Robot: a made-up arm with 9 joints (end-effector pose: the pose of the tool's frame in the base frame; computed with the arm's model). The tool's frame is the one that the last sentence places. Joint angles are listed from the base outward.
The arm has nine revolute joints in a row. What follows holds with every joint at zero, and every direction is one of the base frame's. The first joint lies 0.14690 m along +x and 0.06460 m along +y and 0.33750 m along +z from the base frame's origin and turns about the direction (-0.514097, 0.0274, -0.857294). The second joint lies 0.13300 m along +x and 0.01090 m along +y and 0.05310 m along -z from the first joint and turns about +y. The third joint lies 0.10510 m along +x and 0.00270 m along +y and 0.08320 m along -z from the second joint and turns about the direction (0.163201, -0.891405, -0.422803). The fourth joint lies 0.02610 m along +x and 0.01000 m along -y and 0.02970 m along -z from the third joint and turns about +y. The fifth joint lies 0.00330 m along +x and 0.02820 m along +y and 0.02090 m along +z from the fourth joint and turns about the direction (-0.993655, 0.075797, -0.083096). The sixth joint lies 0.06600 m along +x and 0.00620 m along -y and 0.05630 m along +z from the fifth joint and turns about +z. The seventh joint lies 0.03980 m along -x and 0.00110 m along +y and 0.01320 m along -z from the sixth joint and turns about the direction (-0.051, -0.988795, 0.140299). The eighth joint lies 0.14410 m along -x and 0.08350 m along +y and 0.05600 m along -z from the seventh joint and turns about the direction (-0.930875, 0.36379, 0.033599). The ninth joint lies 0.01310 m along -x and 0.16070 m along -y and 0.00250 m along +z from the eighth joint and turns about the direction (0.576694, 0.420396, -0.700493). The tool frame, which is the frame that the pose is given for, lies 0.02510 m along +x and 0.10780 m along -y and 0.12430 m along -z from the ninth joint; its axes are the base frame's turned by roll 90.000, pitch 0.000 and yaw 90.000 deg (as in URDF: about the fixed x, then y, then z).
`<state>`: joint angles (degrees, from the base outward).
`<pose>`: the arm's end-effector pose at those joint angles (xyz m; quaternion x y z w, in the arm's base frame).
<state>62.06 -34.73 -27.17 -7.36 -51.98 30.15 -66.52 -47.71 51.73</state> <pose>0.0138 -0.1133 0.2537 0.9778 0.0360 0.1821 0.0969</pose>
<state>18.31 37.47 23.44 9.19 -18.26 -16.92 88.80 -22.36 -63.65</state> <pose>0.3701 -0.2089 0.1197 -0.3015 0.2793 0.3071 0.8584</pose>
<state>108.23 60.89 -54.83 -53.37 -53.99 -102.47 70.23 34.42 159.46</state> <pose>0.1636 -0.2212 0.1178 -0.4110 -0.8143 -0.3620 0.1922</pose>
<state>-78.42 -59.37 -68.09 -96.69 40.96 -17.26 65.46 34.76 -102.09</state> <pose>0.1725 0.2447 0.3766 -0.0841 -0.1056 -0.0395 0.9901</pose>
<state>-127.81 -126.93 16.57 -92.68 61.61 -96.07 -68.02 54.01 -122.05</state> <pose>0.0978 0.1030 0.4289 0.7046 -0.6166 0.2573 0.2390</pose>
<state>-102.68 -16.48 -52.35 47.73 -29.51 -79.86 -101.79 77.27 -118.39</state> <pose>-0.0122 0.4441 0.3581 -0.1285 -0.3611 -0.1392 0.9131</pose>
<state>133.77 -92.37 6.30 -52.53 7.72 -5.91 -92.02 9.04 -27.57</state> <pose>-0.0769 -0.0770 0.4890 -0.1353 0.3272 -0.3810 0.8541</pose>
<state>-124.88 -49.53 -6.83 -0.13 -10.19 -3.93 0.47 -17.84 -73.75</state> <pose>0.1258 0.3885 0.5261 0.0190 0.3962 -0.9177 0.0221</pose>
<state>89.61 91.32 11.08 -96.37 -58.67 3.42 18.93 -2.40 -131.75</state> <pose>0.0622 -0.0238 0.2409 -0.5198 0.5912 -0.1208 0.6047</pose>
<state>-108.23 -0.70 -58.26 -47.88 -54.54 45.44 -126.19 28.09 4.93</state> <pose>0.1988 0.5923 0.4835 0.8123 -0.5200 -0.2357 0.1194</pose>
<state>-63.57 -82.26 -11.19 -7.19 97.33 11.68 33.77 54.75 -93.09</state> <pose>0.1968 0.2665 0.5557 -0.3340 0.6200 -0.3319 0.6276</pose>
